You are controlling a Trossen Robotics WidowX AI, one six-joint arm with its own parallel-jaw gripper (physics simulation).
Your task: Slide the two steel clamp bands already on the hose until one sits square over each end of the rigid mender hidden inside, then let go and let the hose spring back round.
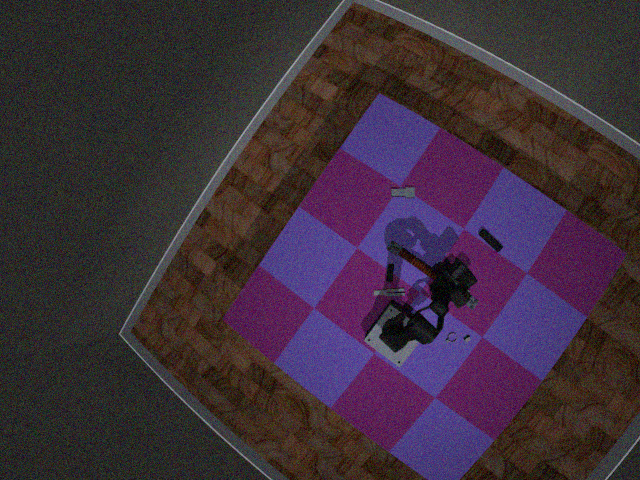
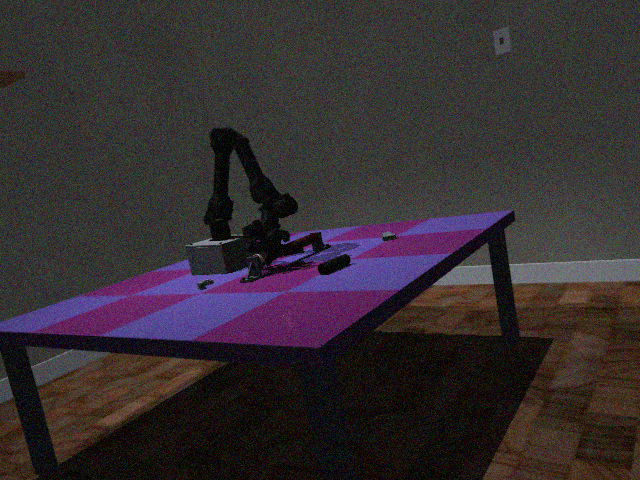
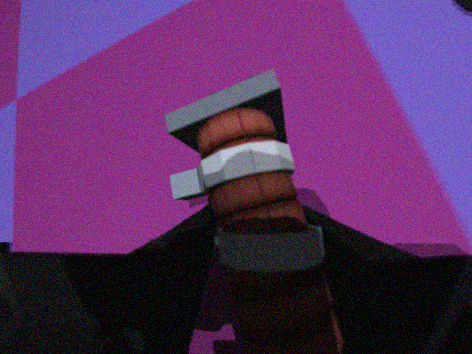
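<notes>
A brown hose (image 3: 253, 187) (image 1: 415, 262) (image 2: 296, 244) lies low over the checkered table, its far end in a grey end bracket (image 3: 224, 100). A bright steel clamp band (image 3: 248, 161) sits around the hose a little short of that bracket. A second, darker band (image 3: 270, 247) sits around the hose right at my fingers. My gripper (image 3: 255, 213) (image 1: 434, 278) (image 2: 268, 252) straddles the hose with a dark finger on each side, partly open and not pressing it. The mender inside the hose is hidden.
A black cylinder (image 1: 490, 239) (image 2: 333, 264) lies to one side of the hose. A small grey block (image 1: 403, 191) (image 2: 389, 235) lies farther out. A grey bracket (image 1: 390, 291) (image 2: 253, 269) stands near the arm's grey base (image 1: 385, 340) (image 2: 210, 254). Small loose bits (image 1: 451, 337) (image 2: 205, 284) lie by the base.
</notes>
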